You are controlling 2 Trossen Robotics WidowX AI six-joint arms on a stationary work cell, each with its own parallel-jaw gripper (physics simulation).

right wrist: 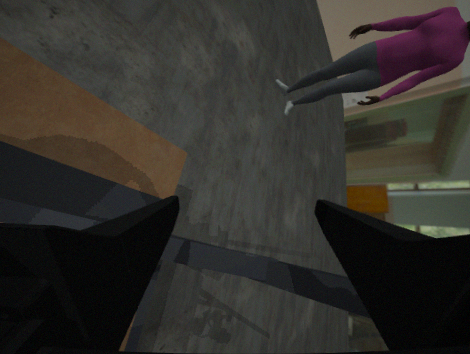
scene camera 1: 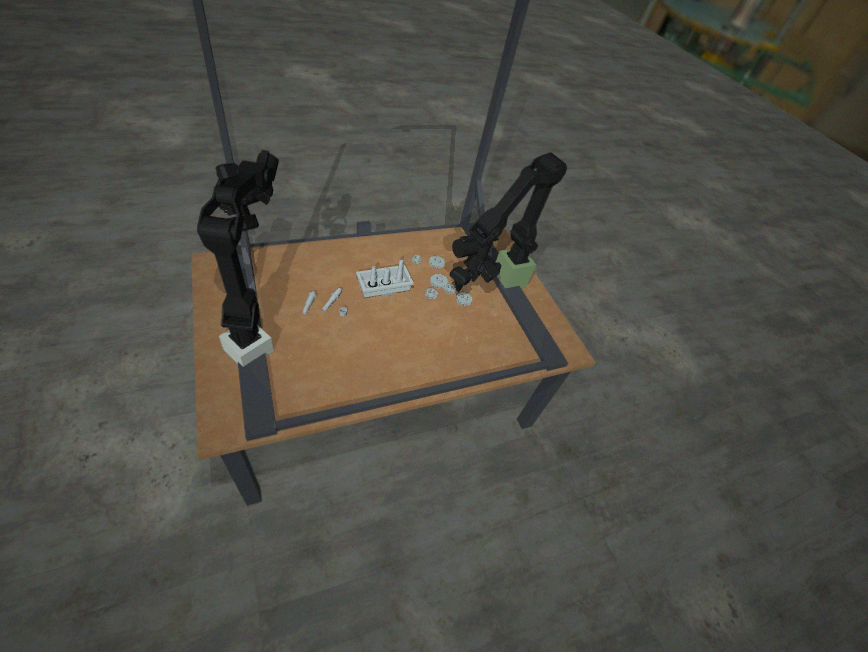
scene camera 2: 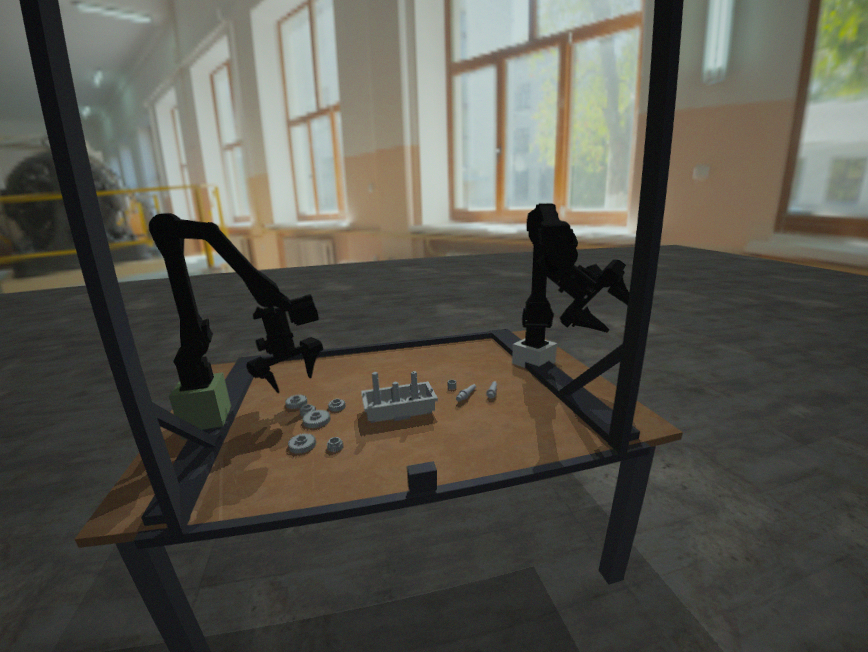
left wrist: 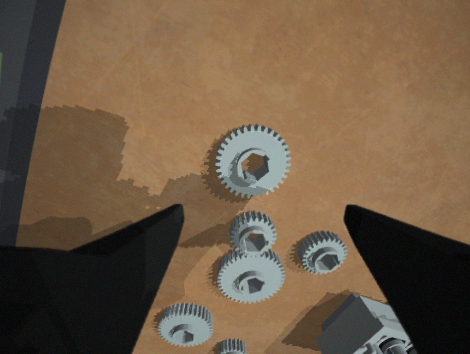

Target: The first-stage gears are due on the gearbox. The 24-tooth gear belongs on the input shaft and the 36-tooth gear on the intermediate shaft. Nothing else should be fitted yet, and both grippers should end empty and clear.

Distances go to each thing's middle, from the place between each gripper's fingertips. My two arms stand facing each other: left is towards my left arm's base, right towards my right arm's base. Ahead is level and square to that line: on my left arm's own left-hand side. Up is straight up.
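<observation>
The grey gearbox (scene camera 2: pixel 426 403) is 250 mm ahead of my right hand, 440 mm to the left of it and 230 mm below it. I find the green arm base (scene camera 2: pixel 205 408) 360 mm ahead of my right hand, 910 mm to the left of it and 200 mm below it, while the black block (scene camera 2: pixel 422 477) is 40 mm behind my right hand, 480 mm to the left of it and 220 mm below it.
The grey gearbox is 250 mm to the right of my left hand, 140 mm behind it and 30 mm below it. As for the black block, it is 430 mm behind my left hand, 210 mm to the right of it and 30 mm below it. And the green arm base has my left hand 220 mm to the right of it and 20 mm past it.
</observation>
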